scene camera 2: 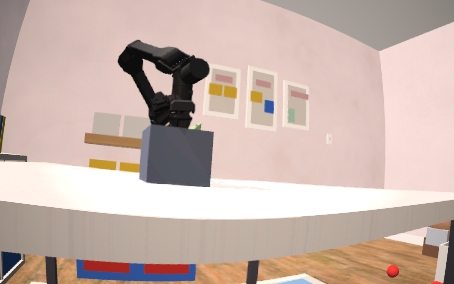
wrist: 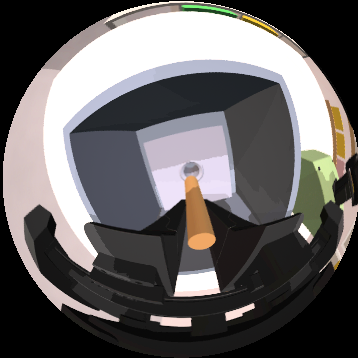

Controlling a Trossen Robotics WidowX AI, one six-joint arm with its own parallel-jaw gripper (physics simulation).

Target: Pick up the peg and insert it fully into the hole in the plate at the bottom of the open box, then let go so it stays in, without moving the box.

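Frame: origin at the arm's base, x up, y ahead, z left, level; metres.
Where they show: gripper, between the fingertips: (wrist: pixel 193 203).
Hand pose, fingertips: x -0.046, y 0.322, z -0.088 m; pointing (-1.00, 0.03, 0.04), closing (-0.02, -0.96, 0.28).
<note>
Things, the pixels of their top centre, and the offset from my fingertips. Level surfaces: height alone.
- orange peg, centre of its top: (wrist: pixel 199 241) dy -0.002, dx +0.048, dz -0.007 m
- grey-blue box, centre of its top: (wrist: pixel 198 214) (scene camera 2: pixel 175 131) dy -0.004, dx +0.036, dz -0.015 m
- pale plate, centre of its top: (wrist: pixel 191 171) dy -0.004, dx -0.041, dz -0.015 m
- white table, height of its surface: dx -0.102 m
An orange peg (wrist: pixel 199 215) is held between the fingers of my gripper (wrist: pixel 193 203), its far end pointing down into the open box. The grey-blue box (scene camera 2: pixel 177 156) (wrist: pixel 260 135) stands on the table. A pale plate (wrist: pixel 182 145) lies at its bottom, with a round, ringed hole (wrist: pixel 191 170). In the wrist view the peg's far end overlaps the lower edge of the hole's ring; its height above the plate is hard to tell. In the scene view the fingertips and the peg are hidden behind the box wall.
A green object (wrist: pixel 314 187) stands beside the box at the right in the wrist view; a bit of green (scene camera 2: pixel 196 127) shows behind the box rim in the scene view. The box walls surround the peg. The white table (scene camera 2: pixel 300 200) extends around the box.
</note>
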